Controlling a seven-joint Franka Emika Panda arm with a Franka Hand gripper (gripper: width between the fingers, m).
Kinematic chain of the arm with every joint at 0, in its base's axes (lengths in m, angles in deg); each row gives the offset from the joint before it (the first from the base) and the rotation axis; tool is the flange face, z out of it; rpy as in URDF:
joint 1: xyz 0 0 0.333 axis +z
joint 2: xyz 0 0 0 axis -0.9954 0.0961 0
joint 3: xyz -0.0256 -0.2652 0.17 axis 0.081 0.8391 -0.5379
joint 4: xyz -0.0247 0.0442 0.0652 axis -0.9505 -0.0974 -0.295
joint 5: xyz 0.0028 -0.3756 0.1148 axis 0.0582 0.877 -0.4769
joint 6: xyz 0 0 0 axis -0.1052 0.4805 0.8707
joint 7: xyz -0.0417 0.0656 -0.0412 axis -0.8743 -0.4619 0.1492
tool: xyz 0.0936 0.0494 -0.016 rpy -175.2 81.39 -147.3
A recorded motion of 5 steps. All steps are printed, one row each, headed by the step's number.
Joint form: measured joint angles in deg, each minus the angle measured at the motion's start. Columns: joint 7, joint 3, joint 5, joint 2, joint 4, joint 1, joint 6.
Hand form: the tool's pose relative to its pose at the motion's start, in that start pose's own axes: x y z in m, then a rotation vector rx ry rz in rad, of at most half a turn. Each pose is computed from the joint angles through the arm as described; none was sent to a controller.
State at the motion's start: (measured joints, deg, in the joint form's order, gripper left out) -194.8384 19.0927 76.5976 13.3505 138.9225 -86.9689 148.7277
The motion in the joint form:
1: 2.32 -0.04 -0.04 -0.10 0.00 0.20 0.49
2: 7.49 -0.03 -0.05 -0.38 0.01 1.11 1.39
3: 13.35 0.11 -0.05 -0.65 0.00 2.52 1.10
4: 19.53 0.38 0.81 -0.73 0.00 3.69 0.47
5: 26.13 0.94 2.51 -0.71 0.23 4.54 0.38
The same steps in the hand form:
1: -0.0014 0.0007 -0.0013 0.0076 -0.0069 -0.0445
2: -0.0052 0.0039 -0.0041 0.0234 -0.0196 -0.1505
3: -0.0087 0.0099 -0.0051 0.0228 -0.0198 -0.2757
4: -0.0095 0.0131 -0.0045 0.0223 -0.0036 -0.4007
5: -0.0076 0.0114 -0.0025 0.0294 0.0204 -0.5239

